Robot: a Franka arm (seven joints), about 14 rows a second.
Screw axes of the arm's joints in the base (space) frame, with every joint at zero. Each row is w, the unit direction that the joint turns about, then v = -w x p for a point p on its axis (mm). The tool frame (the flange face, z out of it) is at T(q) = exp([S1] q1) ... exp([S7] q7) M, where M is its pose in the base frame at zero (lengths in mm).
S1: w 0 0 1 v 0 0 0
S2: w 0 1 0 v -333 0 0
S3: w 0 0 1 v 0 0 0
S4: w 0 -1 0 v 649 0 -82.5
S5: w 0 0 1 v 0 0 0
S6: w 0 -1 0 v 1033 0 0
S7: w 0 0 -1 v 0 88 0
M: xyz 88 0 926 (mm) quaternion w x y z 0 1 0 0
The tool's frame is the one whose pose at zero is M.
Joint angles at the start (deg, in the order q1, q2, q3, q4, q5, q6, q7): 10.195, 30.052, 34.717, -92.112, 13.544, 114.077, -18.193
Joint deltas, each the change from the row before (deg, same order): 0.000, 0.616, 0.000, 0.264, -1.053, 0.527, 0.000; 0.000, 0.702, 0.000, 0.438, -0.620, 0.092, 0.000; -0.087, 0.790, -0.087, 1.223, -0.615, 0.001, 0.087; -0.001, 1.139, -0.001, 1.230, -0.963, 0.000, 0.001; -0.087, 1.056, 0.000, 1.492, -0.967, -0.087, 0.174; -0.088, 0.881, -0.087, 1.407, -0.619, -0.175, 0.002; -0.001, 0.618, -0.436, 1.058, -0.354, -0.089, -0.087; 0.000, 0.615, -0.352, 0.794, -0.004, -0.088, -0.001; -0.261, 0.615, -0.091, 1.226, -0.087, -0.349, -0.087
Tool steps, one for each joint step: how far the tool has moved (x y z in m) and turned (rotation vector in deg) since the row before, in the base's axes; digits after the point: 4 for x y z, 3 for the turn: 0.0032, -0.0002, -0.0041, -0.292, -0.687, 0.144; 0.0028, 0.0000, -0.0039, -0.162, -0.116, 0.106; 0.0074, -0.0010, 0.0008, 0.189, -0.508, -0.331; 0.0066, 0.0000, -0.0027, -0.008, -0.428, 0.042; 0.0082, -0.0009, -0.0001, 0.052, -0.584, -0.256; 0.0079, -0.0016, 0.0007, 0.185, -0.461, -0.276; 0.0077, -0.0034, -0.0002, 0.039, -0.416, -0.438; 0.0058, -0.0026, -0.0018, 0.109, 0.045, -0.504; 0.0076, -0.0034, 0.0020, 0.350, -0.145, -0.471
